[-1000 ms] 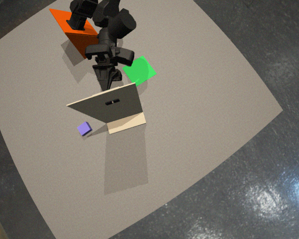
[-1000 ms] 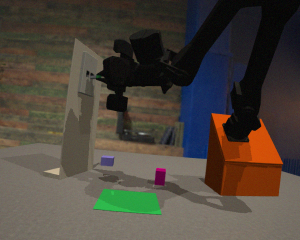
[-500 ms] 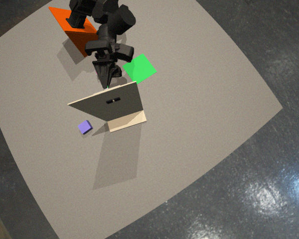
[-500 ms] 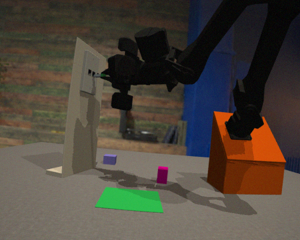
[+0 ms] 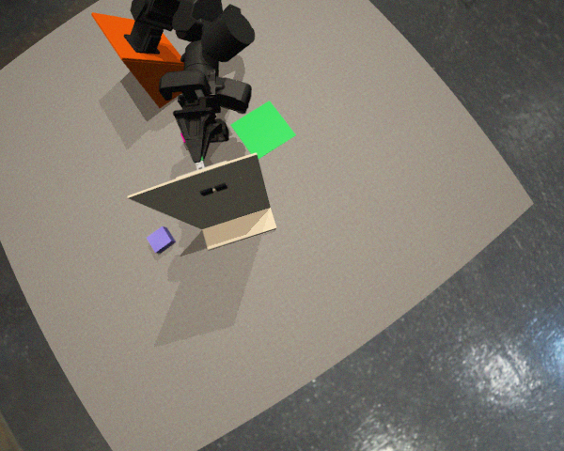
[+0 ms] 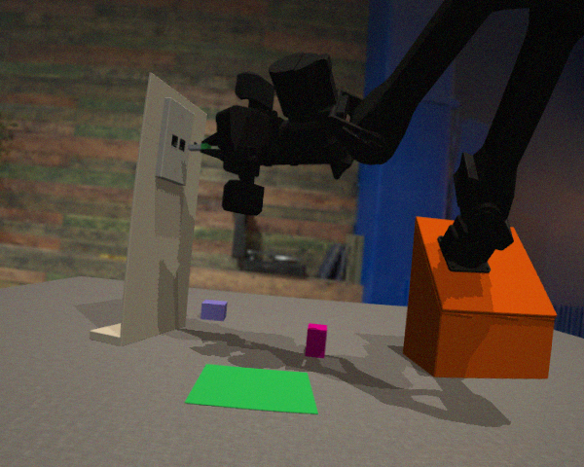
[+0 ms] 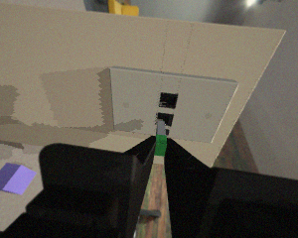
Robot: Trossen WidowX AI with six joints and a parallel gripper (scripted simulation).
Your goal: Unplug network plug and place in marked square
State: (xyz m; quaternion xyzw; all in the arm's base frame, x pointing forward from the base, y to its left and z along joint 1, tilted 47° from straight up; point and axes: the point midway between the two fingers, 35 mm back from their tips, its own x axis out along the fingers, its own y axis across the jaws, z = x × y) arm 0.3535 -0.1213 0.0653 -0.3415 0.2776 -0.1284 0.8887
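The green marked square lies 10 cm behind my gripper tip, 17 cm to the left of it and 28 cm below it. Also, from my gripper tip: upright panel 5 cm ahead, 1 cm to the right, 11 cm below; green network plug 1 cm ahead.
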